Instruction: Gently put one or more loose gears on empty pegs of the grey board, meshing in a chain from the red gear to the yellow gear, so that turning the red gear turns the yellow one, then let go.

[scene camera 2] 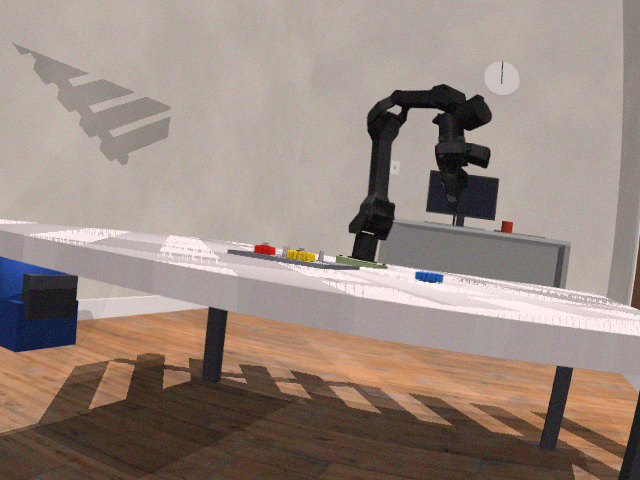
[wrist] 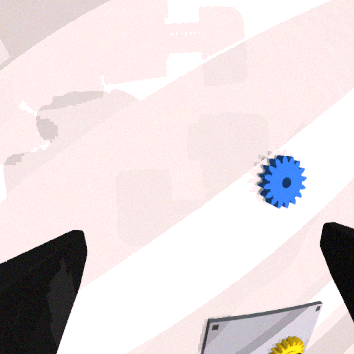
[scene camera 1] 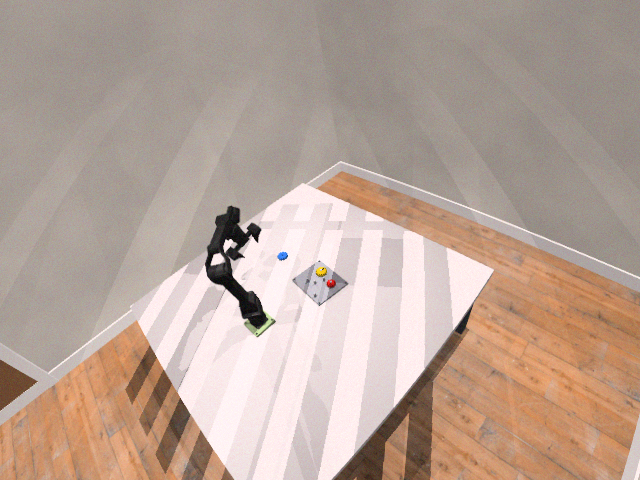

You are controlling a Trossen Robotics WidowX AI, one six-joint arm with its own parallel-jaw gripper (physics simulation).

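Where they show: gripper, fingertip midpoint: [scene camera 2: 453, 203] [wrist: 207, 240] [scene camera 1: 251, 250]; arm's base, link origin: [scene camera 2: 362, 260] [scene camera 1: 259, 321].
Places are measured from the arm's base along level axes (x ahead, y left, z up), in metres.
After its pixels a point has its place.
Observation:
A loose blue gear [scene camera 1: 282, 255] {x 0.341, y 0.203, z -0.004 m} [scene camera 2: 429, 276] {x 0.364, y 0.200, z -0.002 m} [wrist: 284, 182] {x 0.344, y 0.195, z -0.007 m} lies flat on the table, apart from the grey board [scene camera 1: 325, 297] {x 0.264, y -0.156, z -0.005 m} [scene camera 2: 336, 266] {x 0.370, y 0.026, z -0.007 m} [wrist: 235, 335] {x 0.287, y 0.015, z -0.005 m}. On the board sit a yellow gear [scene camera 1: 321, 271] {x 0.360, y -0.053, z 0.012 m} [scene camera 2: 300, 255] {x 0.389, y -0.040, z 0.004 m} [wrist: 290, 346] {x 0.364, y -0.028, z 0.010 m} and a red gear [scene camera 1: 330, 283] {x 0.328, y -0.135, z 0.012 m} [scene camera 2: 264, 249] {x 0.354, y -0.125, z 0.004 m}. Several bare pegs show on the board, one of them a peg [scene camera 1: 315, 295] [scene camera 2: 321, 255] without a gear. My gripper [scene camera 1: 248, 248] {x 0.201, y 0.217, z 0.150 m} [scene camera 2: 454, 207] {x 0.201, y 0.217, z 0.150 m} [wrist: 207, 240] {x 0.201, y 0.217, z 0.150 m} is open and empty, high above the table. In the wrist view the blue gear shows above and left of the right finger's tip.
The arm stands on a green base plate [scene camera 1: 269, 323] {x 0.019, y -0.050, z 0.003 m} [scene camera 2: 379, 265] {x 0.041, y 0.051, z -0.005 m}, near the board on the white table [scene camera 1: 361, 361] {x 0.116, y -0.461, z -0.013 m}. Behind the table, a grey cabinet [scene camera 2: 475, 253] bears a monitor [scene camera 2: 480, 196] and a red cup [scene camera 2: 506, 226]. A blue object [scene camera 2: 41, 330] stands beyond the table's left part.

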